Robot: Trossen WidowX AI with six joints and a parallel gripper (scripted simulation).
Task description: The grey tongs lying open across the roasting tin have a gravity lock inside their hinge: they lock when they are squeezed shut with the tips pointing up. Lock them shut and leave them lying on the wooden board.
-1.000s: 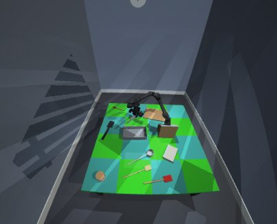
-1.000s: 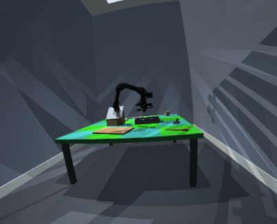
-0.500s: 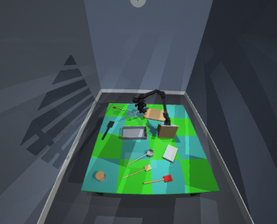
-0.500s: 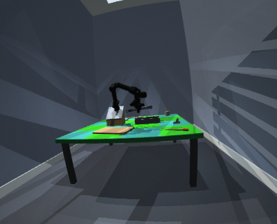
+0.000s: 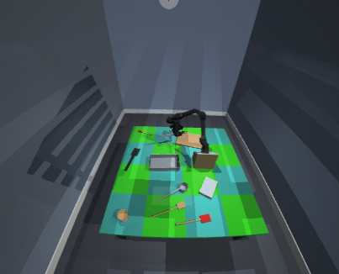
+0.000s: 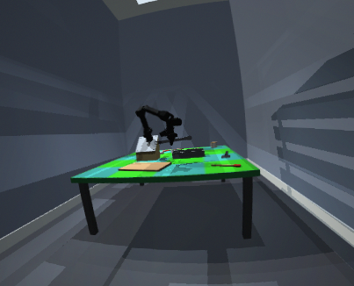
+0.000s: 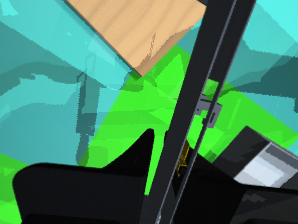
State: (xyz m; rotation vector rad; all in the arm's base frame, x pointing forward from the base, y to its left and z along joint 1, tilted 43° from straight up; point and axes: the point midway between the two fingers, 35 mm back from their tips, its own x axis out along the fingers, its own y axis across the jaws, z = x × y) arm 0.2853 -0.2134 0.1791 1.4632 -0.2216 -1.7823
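Right now the wooden board is 210 mm behind my gripper tip, 140 mm below it and 110 mm to the right of it. From my gripper tip the other things lie so: grey roasting tin 280 mm to the left, 120 mm below, 100 mm ahead; then red brush 430 mm ahead, 210 mm to the right, 140 mm below; then black spatula 460 mm ahead, 220 mm to the left, 140 mm below.
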